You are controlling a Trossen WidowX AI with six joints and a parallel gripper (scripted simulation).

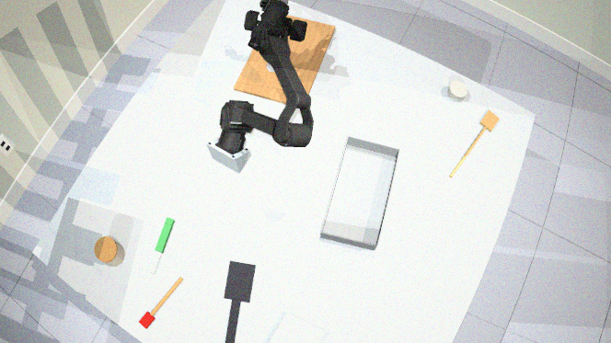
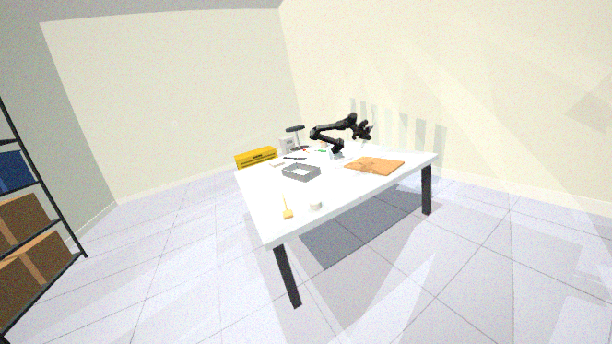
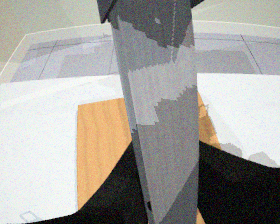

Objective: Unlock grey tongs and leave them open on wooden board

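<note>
Right now the wooden board is 19 cm below my gripper tip. Round my gripper tip: green-handled tool 2 cm ahead, 77 cm to the right, 19 cm below; then white cylinder 58 cm ahead, 16 cm to the left, 18 cm below; then grey roasting tin 45 cm ahead, 33 cm to the right, 17 cm below.
</note>
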